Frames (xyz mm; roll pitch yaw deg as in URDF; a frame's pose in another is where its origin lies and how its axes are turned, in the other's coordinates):
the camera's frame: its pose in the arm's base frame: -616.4 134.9 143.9 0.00 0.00 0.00
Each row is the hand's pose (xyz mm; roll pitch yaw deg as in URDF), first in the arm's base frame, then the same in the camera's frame.
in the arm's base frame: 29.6 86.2 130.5 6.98 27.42 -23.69
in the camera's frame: 646.0 -48.7 -13.4 6.98 27.42 -23.69
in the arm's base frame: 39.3 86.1 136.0 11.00 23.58 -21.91
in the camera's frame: 655.7 -48.8 -7.9 11.00 23.58 -21.91
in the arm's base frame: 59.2 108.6 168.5 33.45 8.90 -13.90
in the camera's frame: 675.6 -26.3 24.6 33.45 8.90 -13.90
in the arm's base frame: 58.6 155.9 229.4 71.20 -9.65 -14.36
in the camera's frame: 675.0 21.0 85.5 71.20 -9.65 -14.36
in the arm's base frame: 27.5 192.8 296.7 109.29 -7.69 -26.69
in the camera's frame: 643.9 57.9 152.8 109.29 -7.69 -26.69
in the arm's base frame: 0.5 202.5 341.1 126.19 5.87 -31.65
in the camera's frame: 616.9 67.6 197.2 126.19 5.87 -31.65
